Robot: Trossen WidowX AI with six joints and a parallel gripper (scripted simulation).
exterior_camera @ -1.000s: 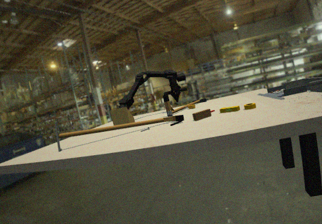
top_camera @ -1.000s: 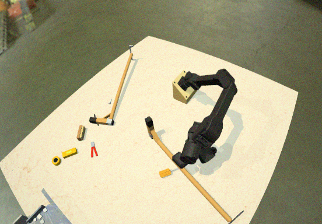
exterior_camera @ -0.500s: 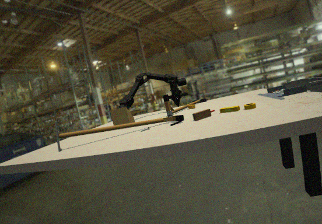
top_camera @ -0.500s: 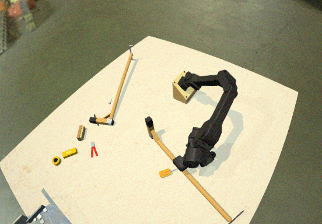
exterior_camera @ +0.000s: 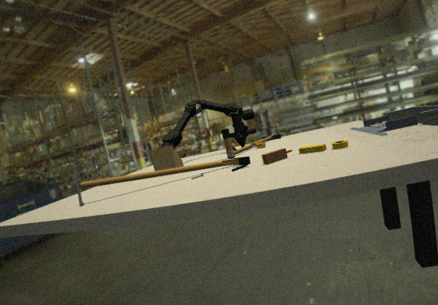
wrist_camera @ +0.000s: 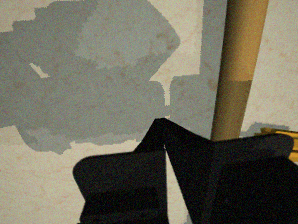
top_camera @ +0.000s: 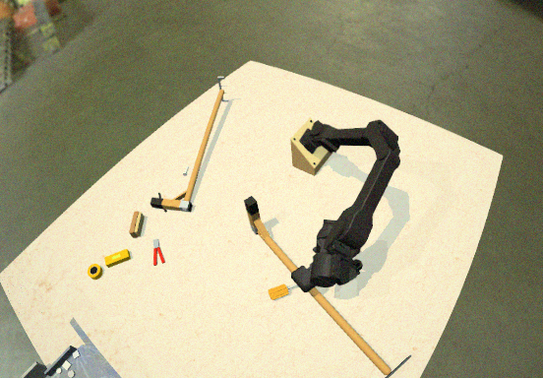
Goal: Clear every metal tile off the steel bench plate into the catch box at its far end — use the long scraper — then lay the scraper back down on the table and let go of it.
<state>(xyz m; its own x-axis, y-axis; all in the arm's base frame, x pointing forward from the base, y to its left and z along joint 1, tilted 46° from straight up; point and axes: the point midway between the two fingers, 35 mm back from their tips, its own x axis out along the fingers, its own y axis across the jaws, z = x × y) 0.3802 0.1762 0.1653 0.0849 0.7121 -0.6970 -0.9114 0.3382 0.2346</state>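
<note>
My gripper tip is now 9 cm short of the screwdriver and 8 cm to the left of it. From my gripper tip the other things lie so: yellow tape roll 62 cm to the right, 36 cm ahead; yellow level 59 cm to the right, 27 cm ahead; wooden block 61 cm to the right, 14 cm ahead, 1 cm above.
</note>
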